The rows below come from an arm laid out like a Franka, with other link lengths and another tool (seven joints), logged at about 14 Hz.
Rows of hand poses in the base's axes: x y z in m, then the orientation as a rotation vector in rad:
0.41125 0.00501 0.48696 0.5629 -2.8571 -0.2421
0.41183 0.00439 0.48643 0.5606 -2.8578 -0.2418
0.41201 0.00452 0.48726 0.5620 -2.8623 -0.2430
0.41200 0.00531 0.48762 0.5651 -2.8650 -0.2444
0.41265 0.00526 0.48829 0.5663 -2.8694 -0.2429
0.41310 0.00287 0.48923 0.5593 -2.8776 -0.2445
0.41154 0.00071 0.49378 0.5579 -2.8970 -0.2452
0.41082 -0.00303 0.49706 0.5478 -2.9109 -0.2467
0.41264 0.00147 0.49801 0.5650 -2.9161 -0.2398
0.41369 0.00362 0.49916 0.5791 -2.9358 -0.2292
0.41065 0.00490 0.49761 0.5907 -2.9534 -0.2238
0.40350 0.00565 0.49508 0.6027 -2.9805 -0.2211
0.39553 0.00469 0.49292 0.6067 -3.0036 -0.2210
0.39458 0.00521 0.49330 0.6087 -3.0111 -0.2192
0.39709 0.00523 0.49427 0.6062 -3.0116 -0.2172
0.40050 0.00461 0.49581 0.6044 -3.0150 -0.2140
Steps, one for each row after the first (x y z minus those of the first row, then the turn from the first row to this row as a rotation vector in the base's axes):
0.00058 -0.00062 -0.00053 -0.0004 -0.0002 -0.0016
0.00076 -0.00049 0.00030 0.0011 -0.0047 -0.0017
0.00075 0.00030 0.00066 0.0027 -0.0080 -0.0004
0.00140 0.00025 0.00133 0.0024 -0.0125 -0.0004
0.00185 -0.00214 0.00227 0.0037 -0.0187 -0.0067
0.00029 -0.00430 0.00682 0.0063 -0.0370 -0.0116
-0.00043 -0.00804 0.01010 0.0079 -0.0480 -0.0209
0.00139 -0.00354 0.01105 0.0057 -0.0572 -0.0105
0.00244 -0.00139 0.01220 0.0027 -0.0799 -0.0047
-0.00060 -0.00011 0.01065 0.0025 -0.0998 -0.0005
-0.00775 0.00064 0.00812 0.0055 -0.1287 0.0016
-0.01572 -0.00032 0.00596 0.0088 -0.1518 -0.0006
-0.01667 0.00020 0.00634 0.0088 -0.1595 -0.0007
-0.01416 0.00022 0.00731 0.0073 -0.1595 -0.0022
-0.01075 -0.00040 0.00885 0.0055 -0.1626 -0.0038

